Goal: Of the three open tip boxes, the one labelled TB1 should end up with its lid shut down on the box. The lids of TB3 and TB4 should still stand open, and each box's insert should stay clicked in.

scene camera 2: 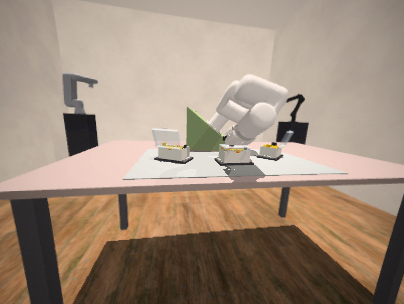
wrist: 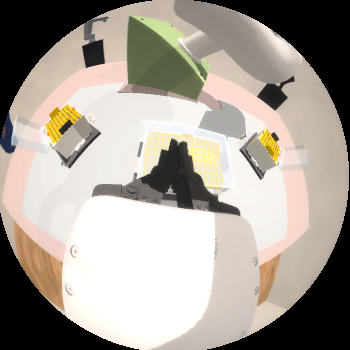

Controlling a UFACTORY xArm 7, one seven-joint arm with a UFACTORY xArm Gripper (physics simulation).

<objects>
The same spot on a pale mat: (wrist: 53, 194) is (scene camera 2: 177, 168).
</objects>
